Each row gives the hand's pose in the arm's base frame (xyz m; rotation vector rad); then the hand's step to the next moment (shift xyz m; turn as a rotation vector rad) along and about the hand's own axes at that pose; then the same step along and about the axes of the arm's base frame.
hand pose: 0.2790 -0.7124 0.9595 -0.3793 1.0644 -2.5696
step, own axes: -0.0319 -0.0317 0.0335 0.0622 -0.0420 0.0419
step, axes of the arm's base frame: 0.0349 0.0127 0.0420 -0.0497 -0.0234 0.0661
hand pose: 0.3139 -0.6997 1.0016 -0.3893 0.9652 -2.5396
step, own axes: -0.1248 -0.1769 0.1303 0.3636 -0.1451 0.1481
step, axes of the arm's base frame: 0.1145 0.1033 0.2001 -0.3018 -0.1501 0.2482
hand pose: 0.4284 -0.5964 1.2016 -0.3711 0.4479 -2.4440
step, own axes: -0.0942 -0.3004 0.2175 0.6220 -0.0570 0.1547
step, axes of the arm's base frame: -0.0059 0.2347 0.3022 -0.4518 -0.3781 0.2589
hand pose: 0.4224 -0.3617 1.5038 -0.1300 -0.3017 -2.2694
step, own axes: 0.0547 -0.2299 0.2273 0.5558 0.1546 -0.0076
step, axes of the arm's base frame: -0.2107 0.1643 0.1901 -0.2477 -0.5056 0.1262
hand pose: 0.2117 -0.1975 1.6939 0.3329 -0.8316 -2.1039
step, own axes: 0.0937 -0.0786 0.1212 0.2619 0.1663 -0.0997
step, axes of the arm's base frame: -0.1660 0.0150 0.0431 -0.0123 -0.3218 0.0498
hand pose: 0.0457 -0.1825 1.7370 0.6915 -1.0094 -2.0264
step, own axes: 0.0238 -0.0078 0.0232 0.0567 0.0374 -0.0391
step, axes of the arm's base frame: -0.0334 -0.0064 0.0030 0.0106 -0.0776 0.0025
